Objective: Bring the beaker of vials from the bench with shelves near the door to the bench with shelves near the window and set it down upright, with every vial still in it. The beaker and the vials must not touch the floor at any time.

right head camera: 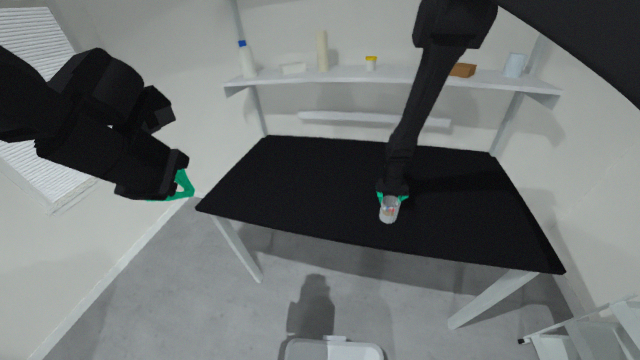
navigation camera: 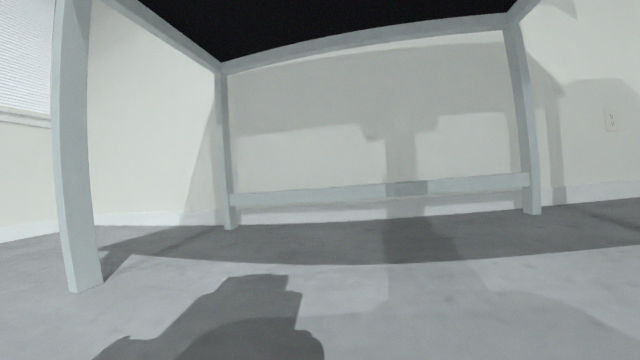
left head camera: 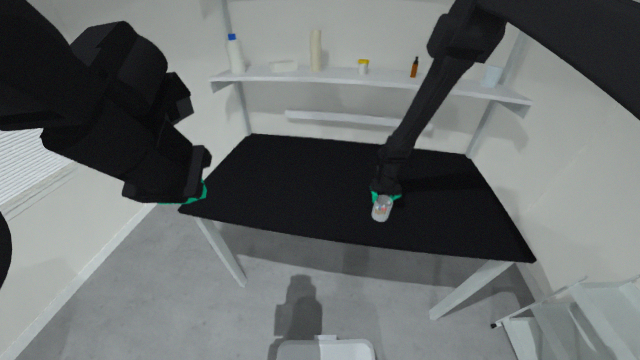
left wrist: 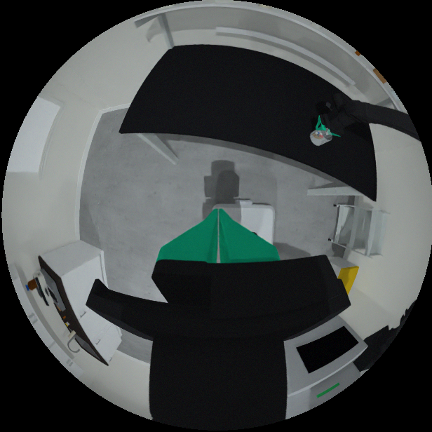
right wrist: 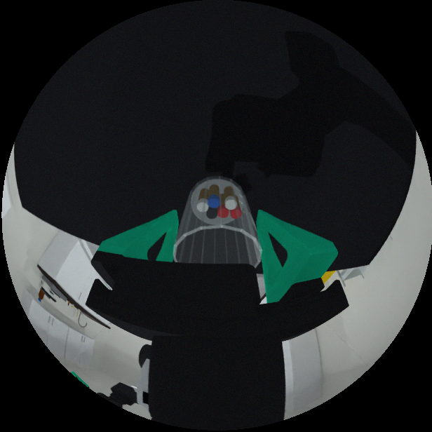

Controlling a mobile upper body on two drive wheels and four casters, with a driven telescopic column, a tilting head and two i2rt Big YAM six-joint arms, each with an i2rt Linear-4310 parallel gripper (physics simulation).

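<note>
A clear beaker [left head camera: 382, 210] [right head camera: 389, 211] [left wrist: 320, 137] [right wrist: 218, 245] is between the green fingers of my right gripper [left head camera: 385, 196] [right head camera: 393, 197] [right wrist: 217, 215], which is shut on it. Several vials [right wrist: 218, 202] with white, blue, red and dark caps stand inside at its bottom. The beaker is over the right part of a black-topped bench [left head camera: 300, 185] [right head camera: 320, 185] [left wrist: 225, 95] with a shelf behind it; whether its base touches the top I cannot tell. My left gripper [left wrist: 218, 215] is shut and empty, beyond the bench's left end in the head views.
The shelf [left head camera: 330, 76] [right head camera: 340, 77] holds a blue-capped bottle [left head camera: 235, 55] [right head camera: 246, 60], a tall cream cylinder [left head camera: 315, 50] [right head camera: 322, 51], a yellow-lidded jar [left head camera: 363, 67] and other items. A window blind [right head camera: 30, 45] is at the left. A pale cart [left wrist: 340, 230] stands at the right. Bench legs [navigation camera: 75, 150] show low down.
</note>
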